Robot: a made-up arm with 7 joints. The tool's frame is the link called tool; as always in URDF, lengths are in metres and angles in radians. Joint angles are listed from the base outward.
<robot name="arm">
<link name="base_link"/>
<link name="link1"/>
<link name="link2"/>
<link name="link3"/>
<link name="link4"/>
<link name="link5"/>
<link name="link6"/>
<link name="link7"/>
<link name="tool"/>
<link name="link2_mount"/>
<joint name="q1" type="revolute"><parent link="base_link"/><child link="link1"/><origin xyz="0 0.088 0" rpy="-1.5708 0 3.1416"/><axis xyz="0 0 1"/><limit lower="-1.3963" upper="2"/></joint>
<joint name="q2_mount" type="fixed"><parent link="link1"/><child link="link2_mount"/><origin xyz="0 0 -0.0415"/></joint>
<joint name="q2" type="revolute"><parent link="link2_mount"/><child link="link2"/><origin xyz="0 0 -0.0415" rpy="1.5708 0 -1.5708"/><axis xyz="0 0 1"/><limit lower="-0.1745" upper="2"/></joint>
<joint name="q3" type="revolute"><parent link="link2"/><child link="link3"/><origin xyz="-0.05 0 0" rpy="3.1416 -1.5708 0"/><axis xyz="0 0 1"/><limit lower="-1.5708" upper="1.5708"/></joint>
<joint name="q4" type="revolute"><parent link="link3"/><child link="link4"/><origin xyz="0 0 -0.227" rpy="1.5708 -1.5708 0"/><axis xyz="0 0 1"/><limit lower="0" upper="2.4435"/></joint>
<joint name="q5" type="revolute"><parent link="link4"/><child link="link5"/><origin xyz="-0.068 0 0" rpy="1.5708 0 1.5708"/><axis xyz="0 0 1"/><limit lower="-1.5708" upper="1.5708"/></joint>
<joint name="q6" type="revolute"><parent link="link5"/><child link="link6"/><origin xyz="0 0 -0.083" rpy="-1.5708 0 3.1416"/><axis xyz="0 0 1"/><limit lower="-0.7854" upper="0.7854"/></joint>
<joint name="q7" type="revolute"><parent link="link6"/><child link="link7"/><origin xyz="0 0 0" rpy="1.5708 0 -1.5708"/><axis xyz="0 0 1"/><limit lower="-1.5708" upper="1.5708"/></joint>
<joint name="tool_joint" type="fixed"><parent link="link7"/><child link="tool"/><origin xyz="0 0 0" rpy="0 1.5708 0"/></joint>
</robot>
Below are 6 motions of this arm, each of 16 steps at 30 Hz.
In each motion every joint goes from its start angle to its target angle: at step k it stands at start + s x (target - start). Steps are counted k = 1, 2, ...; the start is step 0. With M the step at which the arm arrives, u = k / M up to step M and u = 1 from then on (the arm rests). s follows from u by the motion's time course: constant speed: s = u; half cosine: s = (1 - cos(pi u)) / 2; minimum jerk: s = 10 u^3 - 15 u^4 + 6 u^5.
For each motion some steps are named. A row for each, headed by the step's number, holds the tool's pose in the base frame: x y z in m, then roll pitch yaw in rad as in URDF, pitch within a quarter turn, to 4 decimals.
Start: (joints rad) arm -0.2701 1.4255 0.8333 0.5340 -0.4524 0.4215 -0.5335
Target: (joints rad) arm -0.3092 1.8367 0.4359 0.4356 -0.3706 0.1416 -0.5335
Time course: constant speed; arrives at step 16
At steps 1, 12, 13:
1: 0.0522 0.5821 -0.0084 2.2185 -0.1316 -0.0316
12: 0.0848 0.5723 0.0792 2.3990 0.1873 -0.2396
13: 0.0876 0.5703 0.0871 2.4120 0.2188 -0.2522

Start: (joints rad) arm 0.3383 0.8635 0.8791 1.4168 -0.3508 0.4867 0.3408
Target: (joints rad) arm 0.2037 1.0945 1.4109 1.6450 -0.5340 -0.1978 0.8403
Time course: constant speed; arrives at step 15
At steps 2, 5, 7, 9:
2: 0.1111 0.4778 -0.0580 1.9681 -0.9313 -0.9994
5: 0.0895 0.4815 -0.0401 2.0909 -0.7773 -1.1263
7: 0.0753 0.4825 -0.0284 2.1328 -0.6622 -1.1663
9: 0.0613 0.4823 -0.0170 2.1543 -0.5418 -1.1811

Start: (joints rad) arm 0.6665 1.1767 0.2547 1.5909 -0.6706 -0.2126 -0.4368
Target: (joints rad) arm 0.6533 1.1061 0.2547 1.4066 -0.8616 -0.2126 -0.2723
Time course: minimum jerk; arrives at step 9
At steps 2, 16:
2: 0.1596 0.4402 0.0333 2.8743 0.2781 -1.4158
16: 0.1763 0.4575 0.0069 2.5947 0.2425 -1.2650

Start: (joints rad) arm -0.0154 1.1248 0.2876 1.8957 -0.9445 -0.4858 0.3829
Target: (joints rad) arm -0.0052 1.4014 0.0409 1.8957 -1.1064 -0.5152 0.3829
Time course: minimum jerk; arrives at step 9
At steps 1, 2, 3, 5, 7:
1: 0.1364 0.3950 -0.0638 1.2918 0.6744 -2.0956
2: 0.1371 0.3951 -0.0617 1.2589 0.6920 -2.1211
3: 0.1384 0.3954 -0.0574 1.1876 0.7262 -2.1769
5: 0.1413 0.3964 -0.0453 0.9493 0.8069 -2.3675
7: 0.1426 0.3973 -0.0358 0.7276 0.8453 -2.5477

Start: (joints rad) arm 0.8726 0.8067 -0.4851 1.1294 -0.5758 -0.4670 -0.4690
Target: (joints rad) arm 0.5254 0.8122 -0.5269 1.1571 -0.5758 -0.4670 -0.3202
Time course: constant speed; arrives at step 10
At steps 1, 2, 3, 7, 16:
1: 0.2905 0.3730 -0.0992 2.2345 0.0135 -2.0316
2: 0.2869 0.3725 -0.1093 2.1860 0.0000 -2.0356
3: 0.2829 0.3720 -0.1193 2.1377 -0.0138 -2.0392
7: 0.2633 0.3699 -0.1578 1.9453 -0.0712 -2.0498
16: 0.2452 0.3683 -0.1847 1.8017 -0.1165 -2.0535

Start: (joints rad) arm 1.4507 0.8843 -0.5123 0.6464 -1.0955 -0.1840 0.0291
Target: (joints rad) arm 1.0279 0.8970 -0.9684 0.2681 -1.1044 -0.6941 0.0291
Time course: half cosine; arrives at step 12
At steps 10, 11, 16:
10: 0.2659 0.4782 -0.1206 0.8008 0.4225 -1.8307
11: 0.2612 0.4801 -0.1278 0.7405 0.4049 -1.8608
16: 0.2595 0.4807 -0.1301 0.7202 0.3985 -1.8705

